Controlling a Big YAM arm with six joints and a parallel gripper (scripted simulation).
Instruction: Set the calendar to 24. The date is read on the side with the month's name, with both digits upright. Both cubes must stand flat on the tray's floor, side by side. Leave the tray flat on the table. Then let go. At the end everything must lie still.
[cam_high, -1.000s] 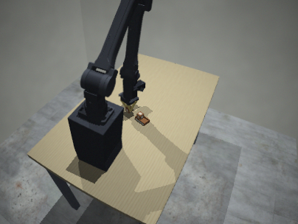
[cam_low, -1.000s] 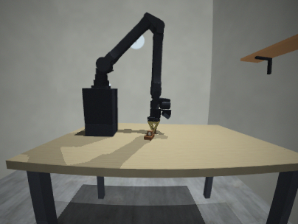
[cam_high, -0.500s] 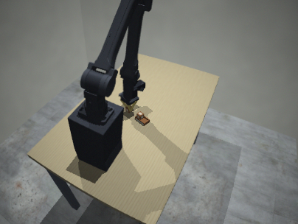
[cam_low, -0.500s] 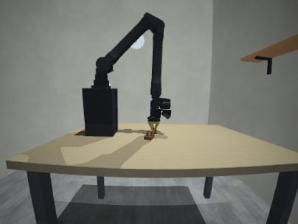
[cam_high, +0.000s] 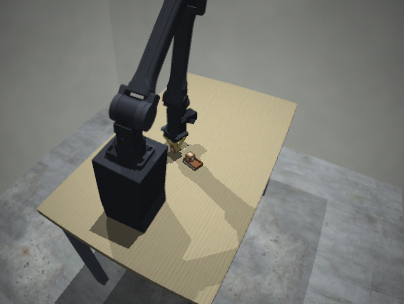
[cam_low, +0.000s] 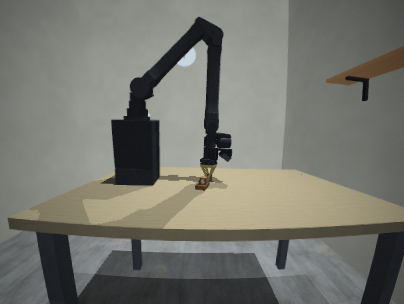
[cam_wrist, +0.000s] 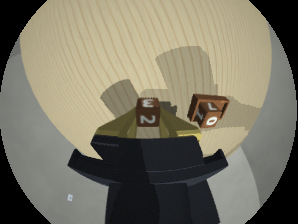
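Now: hand right at the brown digit cube. Also, from my hand: brown tray: 100 mm to the right, 40 mm behind, 10 mm below.
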